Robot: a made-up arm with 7 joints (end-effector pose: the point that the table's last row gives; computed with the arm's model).
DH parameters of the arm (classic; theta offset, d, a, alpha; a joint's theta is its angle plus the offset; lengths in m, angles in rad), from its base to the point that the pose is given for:
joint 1: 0 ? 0 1.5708
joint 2: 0 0.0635 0 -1.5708
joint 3: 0 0.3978 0.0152 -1.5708
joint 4: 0 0.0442 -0.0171 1.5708
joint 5: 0 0.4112 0 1.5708
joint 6: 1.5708 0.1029 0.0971 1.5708
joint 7: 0 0.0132 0 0
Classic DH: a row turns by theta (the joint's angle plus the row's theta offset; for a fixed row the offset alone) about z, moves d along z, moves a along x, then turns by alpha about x.
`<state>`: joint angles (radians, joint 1 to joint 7).
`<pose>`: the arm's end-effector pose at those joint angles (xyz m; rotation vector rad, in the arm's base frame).
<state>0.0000 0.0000 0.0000 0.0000 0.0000 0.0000 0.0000</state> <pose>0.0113 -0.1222 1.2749 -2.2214 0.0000 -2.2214</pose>
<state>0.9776 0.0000 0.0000 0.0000 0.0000 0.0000 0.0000</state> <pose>0.1076 -0.0589 1.2749 -1.6312 -0.8676 -1.6312</pose>
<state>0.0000 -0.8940 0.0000 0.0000 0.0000 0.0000 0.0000</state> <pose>0.7135 -0.1222 0.9275 -2.9634 0.0000 -1.0429</pose>
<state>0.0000 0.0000 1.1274 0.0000 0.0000 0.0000 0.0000</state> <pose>0.0579 -0.0785 1.2749 -1.5278 -0.9658 -1.5278</pose>
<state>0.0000 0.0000 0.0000 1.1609 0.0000 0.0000 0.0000</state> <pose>0.4798 -0.1222 0.9727 -3.0758 0.0000 -0.6394</pose>
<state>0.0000 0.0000 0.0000 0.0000 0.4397 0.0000 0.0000</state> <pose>0.0538 -0.1068 1.2749 -1.9779 -0.4420 -1.9779</pose>
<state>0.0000 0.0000 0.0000 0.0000 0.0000 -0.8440 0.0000</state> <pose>0.0794 -0.1222 1.2325 -2.9364 0.0000 -1.1167</pose>
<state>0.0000 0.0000 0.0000 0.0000 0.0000 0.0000 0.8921</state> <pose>0.0113 -0.1222 1.2749 -1.6891 0.8077 -1.6891</pose>
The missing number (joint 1, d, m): 0.3688
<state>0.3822 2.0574 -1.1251 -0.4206 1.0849 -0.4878 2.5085</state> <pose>-0.7434 -0.2548 -0.0443 0.2781 -0.0621 -0.5627</pose>
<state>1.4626 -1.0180 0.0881 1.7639 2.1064 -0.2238 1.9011</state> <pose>-0.0552 0.4751 0.0861 0.6451 -1.1370 -1.8034</pose>
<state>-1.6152 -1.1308 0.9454 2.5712 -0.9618 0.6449 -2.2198</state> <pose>0.2624 -0.1456 0.2002 -0.7274 -2.4091 -0.4960</pose>
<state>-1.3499 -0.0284 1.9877 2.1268 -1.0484 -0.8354 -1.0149</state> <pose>0.3439 0.1840 0.5794 1.2924 1.1559 -1.6214</pose>
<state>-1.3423 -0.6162 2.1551 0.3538 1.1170 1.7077 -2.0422</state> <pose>0.2343 -0.3789 1.0160 0.6874 -0.6758 2.9550</pose>
